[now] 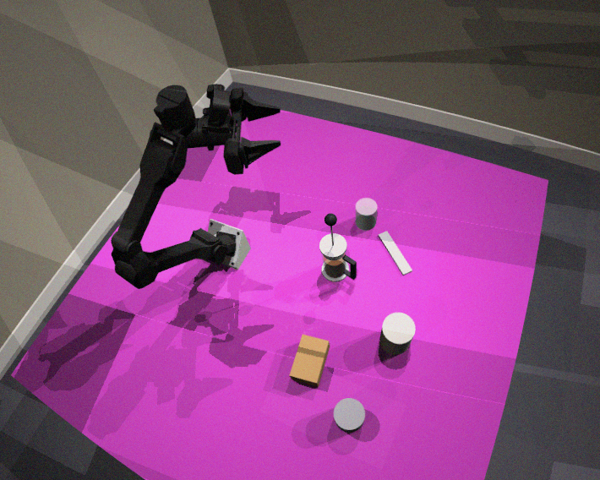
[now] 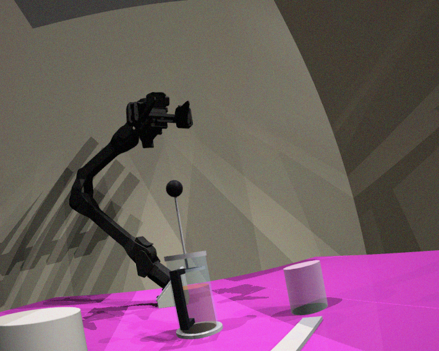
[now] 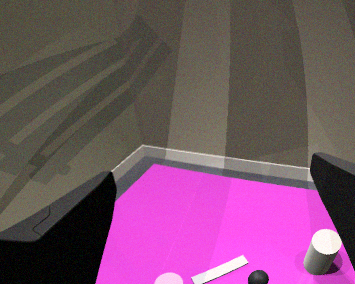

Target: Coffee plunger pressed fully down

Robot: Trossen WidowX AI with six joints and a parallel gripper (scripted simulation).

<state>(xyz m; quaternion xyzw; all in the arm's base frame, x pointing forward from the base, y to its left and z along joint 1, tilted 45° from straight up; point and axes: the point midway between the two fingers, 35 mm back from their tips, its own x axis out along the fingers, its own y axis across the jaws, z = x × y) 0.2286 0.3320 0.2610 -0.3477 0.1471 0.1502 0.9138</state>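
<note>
Right now the coffee press is 11 cm ahead of my gripper tip, 3 cm to the right of it and 38 cm below it. Round my gripper tip: flat white bar: 25 cm ahead, 8 cm to the left, 50 cm below; then pale cylinder: 14 cm ahead, 16 cm to the left, 46 cm below; then orange box: 12 cm ahead, 30 cm to the right, 48 cm below.
</note>
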